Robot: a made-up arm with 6 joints. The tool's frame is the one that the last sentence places.
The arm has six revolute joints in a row. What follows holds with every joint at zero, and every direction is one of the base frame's.
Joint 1 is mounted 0.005 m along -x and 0.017 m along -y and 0.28 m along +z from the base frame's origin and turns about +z.
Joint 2 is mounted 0.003 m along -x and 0.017 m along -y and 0.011 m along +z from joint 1 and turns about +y.
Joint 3 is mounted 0.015 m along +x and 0.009 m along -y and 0.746 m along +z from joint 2 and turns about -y.
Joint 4 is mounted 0.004 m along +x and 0.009 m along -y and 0.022 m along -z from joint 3 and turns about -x.
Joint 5 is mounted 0.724 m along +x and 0.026 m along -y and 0.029 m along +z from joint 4 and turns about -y.
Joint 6 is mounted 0.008 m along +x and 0.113 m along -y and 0.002 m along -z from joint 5 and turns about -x.
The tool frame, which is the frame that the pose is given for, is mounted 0.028 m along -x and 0.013 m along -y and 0.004 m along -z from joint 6; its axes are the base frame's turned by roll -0.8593, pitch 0.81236 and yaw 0.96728 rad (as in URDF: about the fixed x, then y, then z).
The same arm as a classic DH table. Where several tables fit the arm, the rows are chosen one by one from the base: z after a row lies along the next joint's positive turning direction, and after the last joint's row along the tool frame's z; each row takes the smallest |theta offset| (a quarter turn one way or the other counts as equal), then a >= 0, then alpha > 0; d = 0 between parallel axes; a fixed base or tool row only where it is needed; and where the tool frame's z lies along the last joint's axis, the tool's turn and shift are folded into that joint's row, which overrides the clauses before.
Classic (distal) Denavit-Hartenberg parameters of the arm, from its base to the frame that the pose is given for. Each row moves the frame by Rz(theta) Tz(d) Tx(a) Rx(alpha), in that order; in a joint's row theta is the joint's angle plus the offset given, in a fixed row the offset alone. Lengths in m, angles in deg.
base (fixed): d 0.0000, theta offset 73.61, a -0.0177, alpha 0.00
joint 1: d 0.2910, theta offset -73.61, a -0.0030, alpha -90.00
joint 2: d 0.0000, theta offset -88.85, a 0.7462, alpha 180.00
joint 3: d 0.0350, theta offset 1.15, a -0.0220, alpha -90.00
joint 4: d -0.7280, theta offset 0.00, a 0.0290, alpha 90.00
joint 5: d 0.1390, theta offset 0.00, a -0.0020, alpha -90.00
joint 6: d 0.0251, theta offset -28.71, a 0.0027, alpha -69.23
tool (fixed): d -0.0142, theta offset 155.32, a 0.0000, alpha 0.00

